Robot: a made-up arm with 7 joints.
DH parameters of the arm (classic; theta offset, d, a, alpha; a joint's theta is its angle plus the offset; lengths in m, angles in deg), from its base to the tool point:
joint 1: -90 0.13 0.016 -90
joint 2: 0 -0.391 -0.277 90
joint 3: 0 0.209 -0.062 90
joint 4: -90 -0.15 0.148 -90
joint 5: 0 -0.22 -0.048 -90
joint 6: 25.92 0 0.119 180
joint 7: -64.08 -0.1 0.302 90
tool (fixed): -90 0.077 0 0
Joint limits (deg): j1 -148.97..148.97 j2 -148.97..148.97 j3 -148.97..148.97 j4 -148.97..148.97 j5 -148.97..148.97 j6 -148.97..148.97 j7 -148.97..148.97
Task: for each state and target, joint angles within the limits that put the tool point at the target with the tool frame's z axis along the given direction. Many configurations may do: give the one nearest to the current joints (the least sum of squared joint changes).
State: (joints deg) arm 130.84 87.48 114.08 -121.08 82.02 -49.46 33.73
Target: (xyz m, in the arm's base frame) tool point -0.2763 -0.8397 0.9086 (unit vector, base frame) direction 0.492 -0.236 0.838
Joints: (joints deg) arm 90.22 40.98 95.98 -87.84 48.11 -32.88 72.92
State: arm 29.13 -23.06 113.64 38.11 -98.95 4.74 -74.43
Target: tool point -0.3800 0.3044 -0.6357 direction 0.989 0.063 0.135
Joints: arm -16.63 -62.26 61.49 25.46 -91.40 12.89 -48.47
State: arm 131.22 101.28 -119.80 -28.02 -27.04 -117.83 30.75
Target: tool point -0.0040 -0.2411 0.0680 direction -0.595 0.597 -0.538
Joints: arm 132.94 117.11 -120.37 -35.18 -0.22 -82.52 29.98
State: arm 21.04 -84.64 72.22 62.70 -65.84 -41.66 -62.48
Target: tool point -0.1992 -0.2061 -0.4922 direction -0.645 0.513 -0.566
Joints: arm 39.65 -68.40 66.29 77.29 -49.13 -39.96 -64.89
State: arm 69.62 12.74 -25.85 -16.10 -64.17 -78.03 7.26
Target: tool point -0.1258 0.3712 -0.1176 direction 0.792 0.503 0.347
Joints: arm 20.39 -9.72 -65.37 -6.95 -44.55 -67.85 0.36
